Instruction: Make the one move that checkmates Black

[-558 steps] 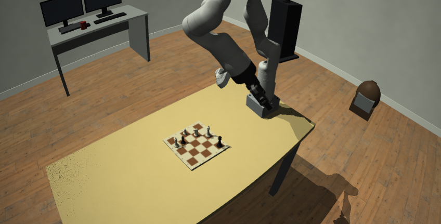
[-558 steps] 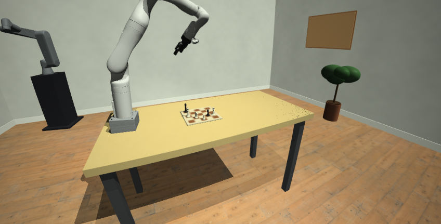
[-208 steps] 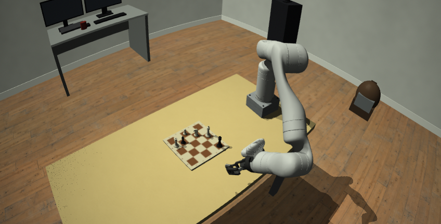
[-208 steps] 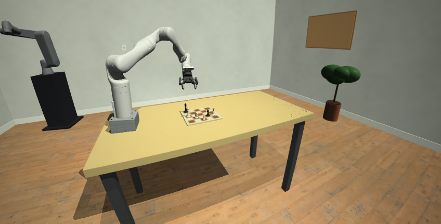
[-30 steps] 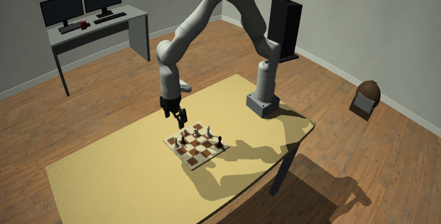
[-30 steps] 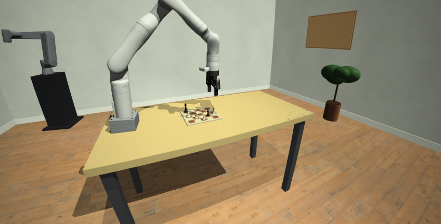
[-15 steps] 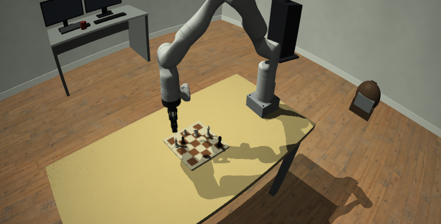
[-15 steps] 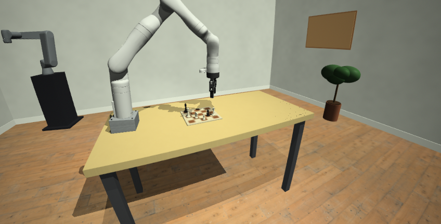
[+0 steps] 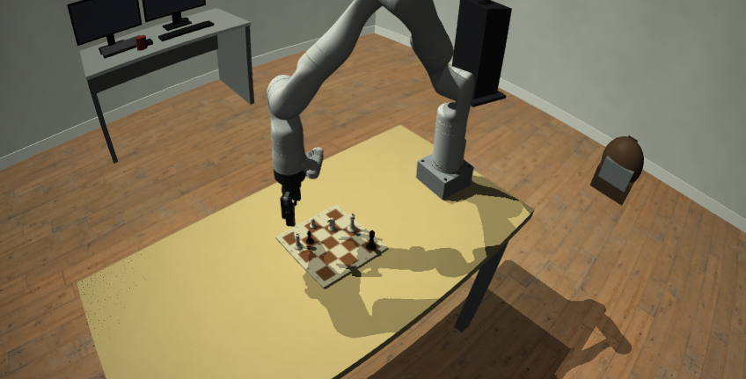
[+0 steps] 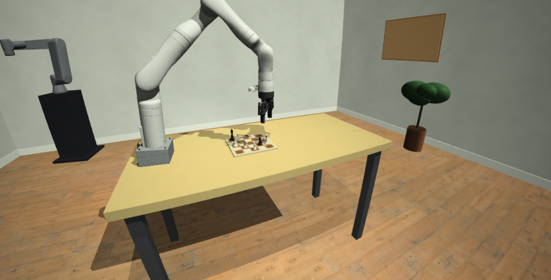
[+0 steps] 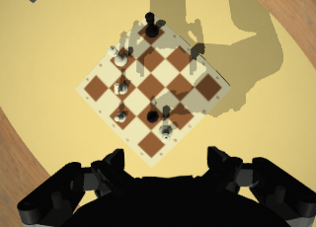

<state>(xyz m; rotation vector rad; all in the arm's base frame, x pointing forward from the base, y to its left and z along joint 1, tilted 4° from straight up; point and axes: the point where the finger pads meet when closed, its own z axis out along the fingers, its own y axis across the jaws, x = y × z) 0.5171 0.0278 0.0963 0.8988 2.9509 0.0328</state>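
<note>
Right now the black pawn is 11 cm below my hand and 4 cm behind it. Also, from my hand: small white piece (12 cm below, 7 cm behind, 5 cm to the right); then chessboard (13 cm below, 8 cm behind, 3 cm to the left); then tall white piece (16 cm behind, 10 cm below, 1 cm to the left).
</note>
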